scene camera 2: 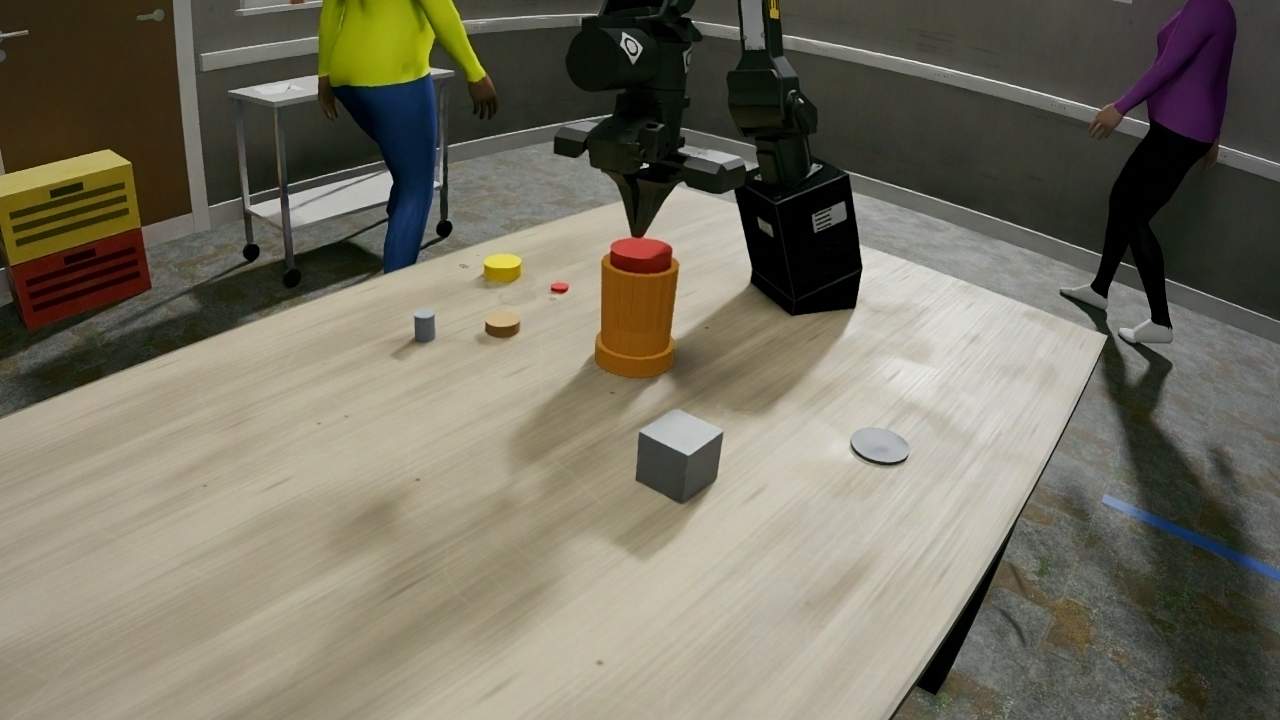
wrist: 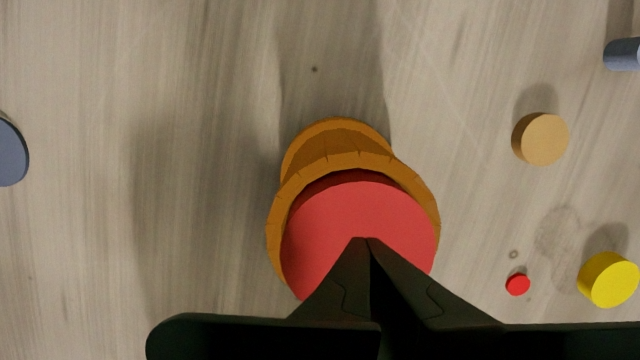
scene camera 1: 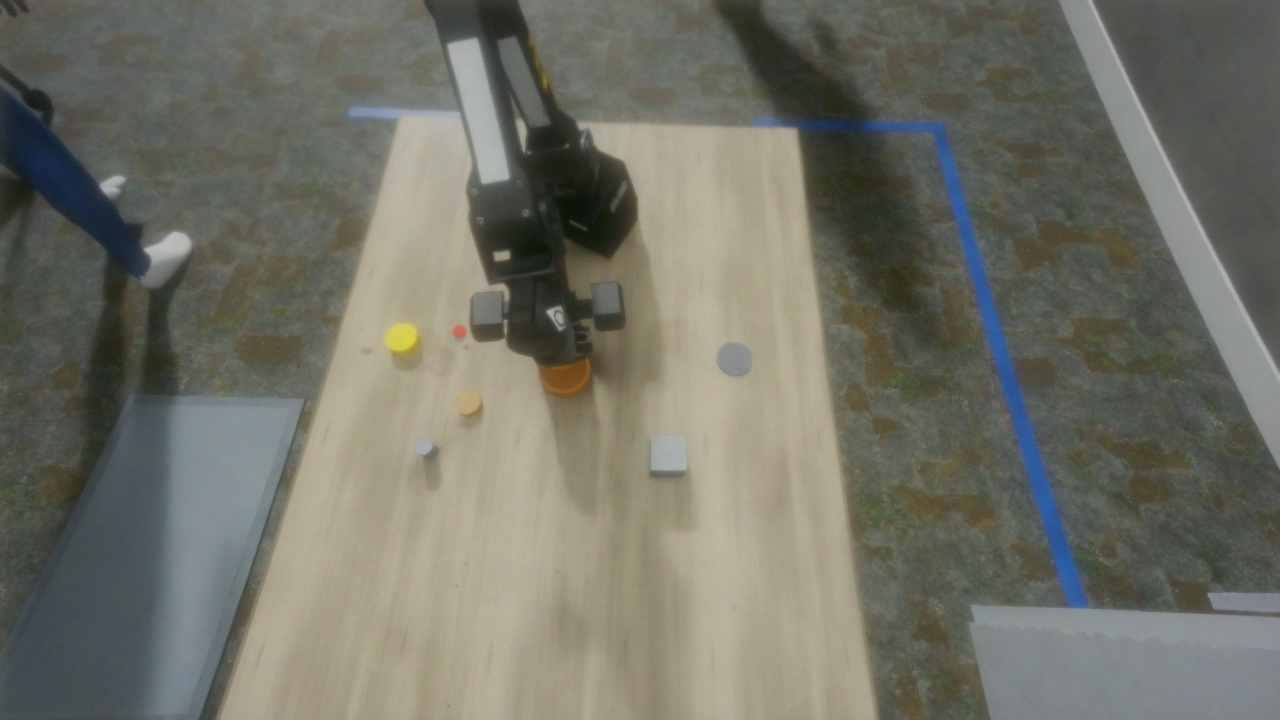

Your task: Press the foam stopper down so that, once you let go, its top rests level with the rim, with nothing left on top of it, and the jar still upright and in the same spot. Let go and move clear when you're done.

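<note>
The orange jar (scene camera 1: 565, 379) (scene camera 2: 635, 313) (wrist: 340, 142) stands upright on the table. The red foam stopper (scene camera 2: 640, 257) (wrist: 357, 210) sits in its mouth, with its top above the rim and its side showing in scene camera 2. My gripper (scene camera 2: 638, 233) (wrist: 362, 249) is shut and empty, pointing down. Its tips are over the stopper's top, at or very close to the surface; I cannot tell whether they touch. In scene camera 1 the arm hides the fingertips and the stopper.
A grey cube (scene camera 1: 667, 454) (scene camera 2: 678, 456) and a flat grey disc (scene camera 1: 733, 359) (scene camera 2: 879, 445) (wrist: 11, 152) lie on one side of the jar. A yellow cylinder (scene camera 1: 402, 337) (scene camera 2: 502, 267), a small red disc (scene camera 1: 459, 331), a tan disc (scene camera 1: 468, 402) and a small grey cylinder (scene camera 1: 425, 447) are on the other.
</note>
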